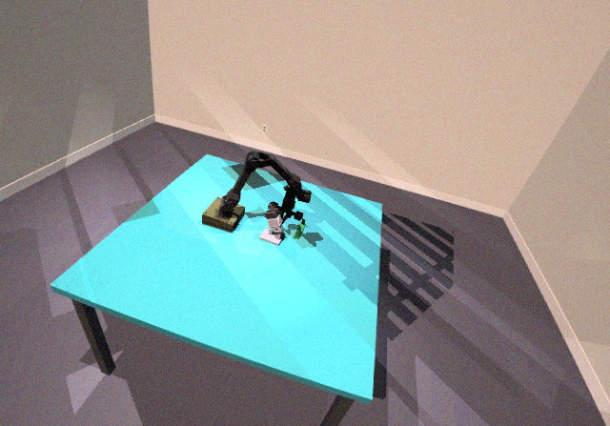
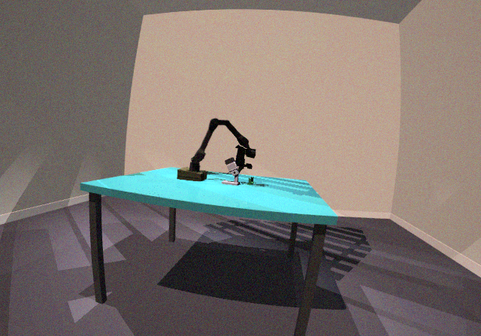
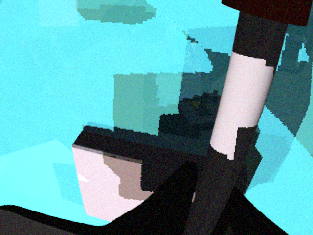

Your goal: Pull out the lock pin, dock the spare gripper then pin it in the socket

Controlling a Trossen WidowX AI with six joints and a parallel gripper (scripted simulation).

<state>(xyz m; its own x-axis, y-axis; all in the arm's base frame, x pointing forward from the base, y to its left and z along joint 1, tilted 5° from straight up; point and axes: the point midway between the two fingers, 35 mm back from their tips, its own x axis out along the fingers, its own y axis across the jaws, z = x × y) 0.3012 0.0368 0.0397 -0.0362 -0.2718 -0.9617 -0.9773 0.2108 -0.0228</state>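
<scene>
The mount is 70 mm to the right of my gripper tip and 20 mm behind it. Round my gripper tip: spare gripper: 70 mm to the right, 70 mm above, 30 mm behind; green pad: 110 mm ahead, 40 mm to the left, 20 mm below.
</scene>
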